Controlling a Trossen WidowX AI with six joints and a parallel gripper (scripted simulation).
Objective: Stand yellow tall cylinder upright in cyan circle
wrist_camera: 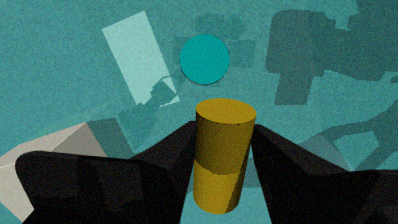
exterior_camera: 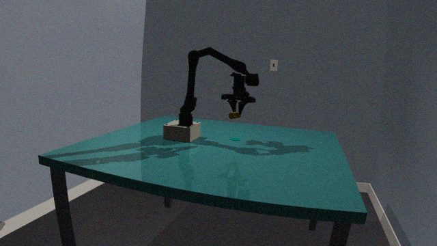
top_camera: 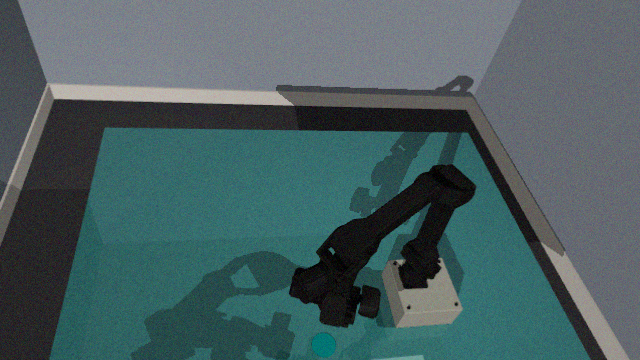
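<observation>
The cyan circle is 1 cm behind my gripper tip, 2 cm to the left of it and 14 cm below it. The rest, counted from my gripper tip: yellow tall cylinder 1 cm behind, 2 cm to the right.
</observation>
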